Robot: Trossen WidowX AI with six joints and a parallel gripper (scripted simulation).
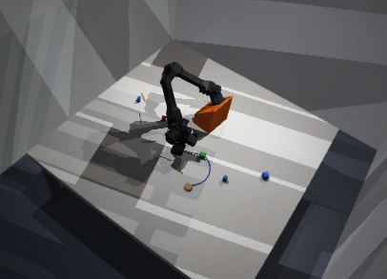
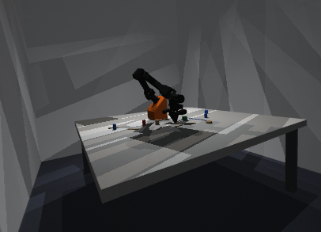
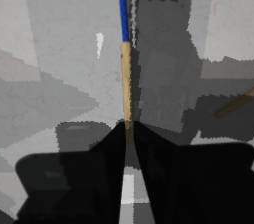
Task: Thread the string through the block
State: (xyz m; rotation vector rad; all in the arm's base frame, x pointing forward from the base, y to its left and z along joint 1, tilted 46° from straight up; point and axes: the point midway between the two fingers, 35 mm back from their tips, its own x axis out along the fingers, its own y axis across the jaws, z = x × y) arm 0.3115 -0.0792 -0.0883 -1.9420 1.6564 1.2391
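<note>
Now: gripper tip 2 cm past the thin wooden stick, 4 cm to the right of it and 1 cm below it. The rest, counted from my gripper tip: small wooden cylinder 4 cm behind, 13 cm to the right, 2 cm above; then red piece 8 cm behind, 21 cm to the right, 2 cm above; then green block 5 cm behind, 11 cm to the left, 1 cm above.
</note>
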